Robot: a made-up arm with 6 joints. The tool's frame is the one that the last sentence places. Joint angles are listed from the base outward.
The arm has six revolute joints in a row. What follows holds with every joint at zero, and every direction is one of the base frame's. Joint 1 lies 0.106 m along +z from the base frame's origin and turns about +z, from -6.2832 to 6.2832 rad. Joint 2 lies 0.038 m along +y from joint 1 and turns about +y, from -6.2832 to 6.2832 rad. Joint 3 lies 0.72 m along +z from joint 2 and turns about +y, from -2.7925 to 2.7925 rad. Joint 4 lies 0.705 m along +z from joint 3 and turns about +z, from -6.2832 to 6.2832 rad. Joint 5 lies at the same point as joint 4 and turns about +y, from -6.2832 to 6.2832 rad. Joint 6 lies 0.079 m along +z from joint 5 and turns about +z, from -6.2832 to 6.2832 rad. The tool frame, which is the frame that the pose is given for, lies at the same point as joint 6; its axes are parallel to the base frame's.
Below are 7 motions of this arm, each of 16 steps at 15 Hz.
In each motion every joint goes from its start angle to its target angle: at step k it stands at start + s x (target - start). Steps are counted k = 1, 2, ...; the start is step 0. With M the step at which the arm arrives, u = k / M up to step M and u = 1 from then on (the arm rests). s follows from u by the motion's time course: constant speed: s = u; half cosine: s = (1 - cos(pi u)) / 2; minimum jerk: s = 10 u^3 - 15 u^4 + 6 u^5.
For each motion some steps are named. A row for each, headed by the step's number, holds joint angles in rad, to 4 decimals.
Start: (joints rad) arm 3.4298 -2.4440 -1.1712 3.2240 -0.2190 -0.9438
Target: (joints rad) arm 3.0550 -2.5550 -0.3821 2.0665 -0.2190 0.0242
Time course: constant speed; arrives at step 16
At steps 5, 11, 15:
5: 3.3127 -2.4787 -0.9246 2.8623 -0.2190 -0.6413
11: 3.1721 -2.5203 -0.6287 2.4282 -0.2190 -0.2783
15: 3.0784 -2.5481 -0.4314 2.1388 -0.2190 -0.0363

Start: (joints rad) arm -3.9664 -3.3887 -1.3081 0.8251 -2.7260 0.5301
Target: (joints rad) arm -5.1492 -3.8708 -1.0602 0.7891 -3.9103 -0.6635
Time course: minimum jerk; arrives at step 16
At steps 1, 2, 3, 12, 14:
1: -3.9690 -3.3898 -1.3076 0.8250 -2.7286 0.5275
2: -3.9854 -3.3964 -1.3041 0.8245 -2.7450 0.5109
3: -4.0241 -3.4122 -1.2960 0.8233 -2.7838 0.4719
12: -5.0268 -3.8209 -1.0859 0.7928 -3.7877 -0.5399
14: -5.1302 -3.8631 -1.0642 0.7897 -3.8913 -0.6443

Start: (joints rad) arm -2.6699 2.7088 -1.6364 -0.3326 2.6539 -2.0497
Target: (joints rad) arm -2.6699 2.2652 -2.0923 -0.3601 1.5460 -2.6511
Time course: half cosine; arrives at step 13
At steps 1, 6, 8, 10, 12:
1: -2.6699 2.7024 -1.6430 -0.3330 2.6378 -2.0584
6: -2.6699 2.5137 -1.8369 -0.3447 2.1667 -2.3142
8: -2.6699 2.4083 -1.9452 -0.3512 1.9035 -2.4570
10: -2.6699 2.3210 -2.0350 -0.3566 1.6853 -2.5755
12: -2.6699 2.2716 -2.0857 -0.3597 1.5621 -2.6424

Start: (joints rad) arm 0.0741 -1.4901 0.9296 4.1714 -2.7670 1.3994
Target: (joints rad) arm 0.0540 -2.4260 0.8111 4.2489 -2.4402 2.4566
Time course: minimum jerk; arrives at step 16
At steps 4, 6, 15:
4: 0.0720 -1.5870 0.9173 4.1794 -2.7332 1.5088
6: 0.0686 -1.7477 0.8970 4.1927 -2.6771 1.6903
15: 0.0540 -2.4239 0.8114 4.2487 -2.4409 2.4543

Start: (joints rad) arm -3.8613 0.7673 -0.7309 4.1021 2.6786 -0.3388
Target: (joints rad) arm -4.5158 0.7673 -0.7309 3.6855 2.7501 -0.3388
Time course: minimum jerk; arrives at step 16
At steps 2, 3, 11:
2: -3.8718 0.7673 -0.7309 4.0954 2.6797 -0.3388
3: -3.8932 0.7673 -0.7309 4.0818 2.6821 -0.3388
11: -4.3980 0.7673 -0.7309 3.7605 2.7372 -0.3388

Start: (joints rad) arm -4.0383 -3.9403 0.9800 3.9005 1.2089 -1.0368
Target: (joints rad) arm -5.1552 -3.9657 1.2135 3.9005 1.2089 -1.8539
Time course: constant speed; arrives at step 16
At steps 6, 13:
6: -4.4571 -3.9498 1.0676 3.9005 1.2089 -1.3432
13: -4.9458 -3.9609 1.1697 3.9005 1.2089 -1.7007

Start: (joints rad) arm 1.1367 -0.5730 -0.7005 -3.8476 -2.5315 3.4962
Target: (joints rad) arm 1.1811 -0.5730 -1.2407 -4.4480 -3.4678 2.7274
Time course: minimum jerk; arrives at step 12
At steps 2, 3, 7, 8, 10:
2: 1.1383 -0.5730 -0.7197 -3.8689 -2.5647 3.4689
3: 1.1413 -0.5730 -0.7564 -3.9098 -2.6284 3.4166
7: 1.1657 -0.5730 -1.0535 -4.2399 -3.1433 2.9939
8: 1.1718 -0.5730 -1.1273 -4.3220 -3.2713 2.8888
10: 1.1795 -0.5730 -1.2215 -4.4267 -3.4346 2.7547

